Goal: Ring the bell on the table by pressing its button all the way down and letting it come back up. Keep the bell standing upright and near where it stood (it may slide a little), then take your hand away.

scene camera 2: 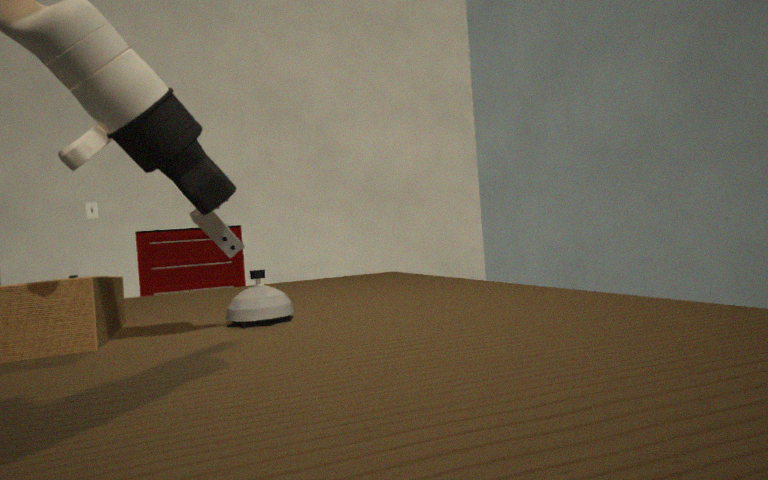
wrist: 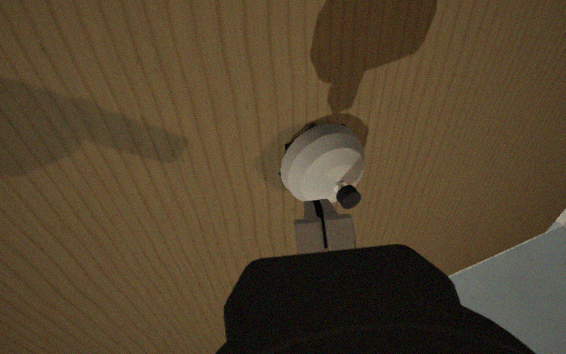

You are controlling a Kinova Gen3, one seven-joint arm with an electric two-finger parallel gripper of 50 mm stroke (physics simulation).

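Places are measured from the arm's base along level axes (x ahead, y left, z up), in metres.
Pixels of known places: gripper, fingertip midpoint: [scene camera 2: 236,250] [wrist: 318,216].
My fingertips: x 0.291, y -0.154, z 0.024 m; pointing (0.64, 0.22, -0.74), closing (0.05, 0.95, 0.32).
Observation:
Ahead of a thing's pixels: the offset from my fingertips to its top centre. Level surfaces: height alone.
The bell {dx +0.033, dy +0.039, dz -0.027 m} [scene camera 2: 259,304] [wrist: 320,162] has a pale dome on a dark base and stands upright on the wooden table {dz -0.093 m} [scene camera 2: 453,384] [wrist: 210,250]. Its black button {dx +0.033, dy +0.039, dz -0.027 m} [scene camera 2: 257,274] [wrist: 348,196] stands up on a short pale stem above the dome. My gripper [scene camera 2: 236,251] [wrist: 318,216] is shut and empty. In the scene view its tips are above and a little left of the button, with a small gap between them. In the wrist view the tips overlap the lower edge of the dome, left of the button.
A wooden block or box [scene camera 2: 48,319] stands left of the bell in the scene view. A red drawer cabinet [scene camera 2: 186,260] is behind the table, by the wall. Shadows of the arm fall on the table.

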